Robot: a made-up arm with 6 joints. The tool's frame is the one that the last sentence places.
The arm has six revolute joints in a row. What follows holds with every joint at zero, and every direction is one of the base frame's.
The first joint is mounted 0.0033 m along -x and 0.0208 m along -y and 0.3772 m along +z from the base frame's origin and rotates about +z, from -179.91 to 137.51 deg.
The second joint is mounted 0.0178 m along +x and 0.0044 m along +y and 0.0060 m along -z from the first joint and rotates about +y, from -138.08 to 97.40 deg.
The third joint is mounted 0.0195 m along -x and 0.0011 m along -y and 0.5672 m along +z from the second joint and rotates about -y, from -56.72 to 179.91 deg.
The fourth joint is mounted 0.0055 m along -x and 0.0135 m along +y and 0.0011 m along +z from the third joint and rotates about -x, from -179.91 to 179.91 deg.
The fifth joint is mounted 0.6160 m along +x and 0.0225 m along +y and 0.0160 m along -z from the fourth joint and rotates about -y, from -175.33 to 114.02 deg.
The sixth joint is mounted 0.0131 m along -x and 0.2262 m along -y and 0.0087 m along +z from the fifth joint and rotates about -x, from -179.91 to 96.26 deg.
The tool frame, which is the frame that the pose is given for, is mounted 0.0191 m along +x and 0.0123 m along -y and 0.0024 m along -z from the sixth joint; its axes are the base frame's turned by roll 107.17, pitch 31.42 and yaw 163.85 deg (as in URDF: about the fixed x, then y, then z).
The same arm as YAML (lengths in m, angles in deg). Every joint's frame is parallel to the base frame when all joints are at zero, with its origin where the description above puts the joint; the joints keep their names.
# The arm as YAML. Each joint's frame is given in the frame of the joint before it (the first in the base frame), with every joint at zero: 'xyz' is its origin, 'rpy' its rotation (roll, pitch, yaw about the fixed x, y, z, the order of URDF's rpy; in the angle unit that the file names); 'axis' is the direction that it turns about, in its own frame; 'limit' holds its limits. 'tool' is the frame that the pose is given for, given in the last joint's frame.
units:
  length: m
  angle: deg
joints:
  - name: joint 1
    type: revolute
    origin:
      xyz: [-0.0033, -0.0208, 0.3772]
      rpy: [0.0, 0.0, 0.0]
    axis: [0.0, 0.0, 1.0]
    limit:
      lower: -179.91
      upper: 137.51
  - name: joint 2
    type: revolute
    origin:
      xyz: [0.0178, 0.0044, -0.006]
      rpy: [0.0, 0.0, 0.0]
    axis: [0.0, 1.0, 0.0]
    limit:
      lower: -138.08
      upper: 97.4
  - name: joint 3
    type: revolute
    origin:
      xyz: [-0.0195, -0.0011, 0.5672]
      rpy: [0.0, 0.0, 0.0]
    axis: [0.0, -1.0, 0.0]
    limit:
      lower: -56.72
      upper: 179.91
  - name: joint 4
    type: revolute
    origin:
      xyz: [-0.0055, 0.0135, 0.0011]
      rpy: [0.0, 0.0, 0.0]
    axis: [-1.0, 0.0, 0.0]
    limit:
      lower: -179.91
      upper: 179.91
  - name: joint 5
    type: revolute
    origin:
      xyz: [0.616, 0.0225, -0.016]
      rpy: [0.0, 0.0, 0.0]
    axis: [0.0, -1.0, 0.0]
    limit:
      lower: -175.33
      upper: 114.02
  - name: joint 6
    type: revolute
    origin:
      xyz: [-0.0131, -0.2262, 0.0087]
      rpy: [0.0, 0.0, 0.0]
    axis: [-1.0, 0.0, 0.0]
    limit:
      lower: -179.91
      upper: 96.26
tool:
  origin:
    xyz: [0.0191, -0.0123, -0.0024]
    rpy: [107.17, 31.42, 163.85]

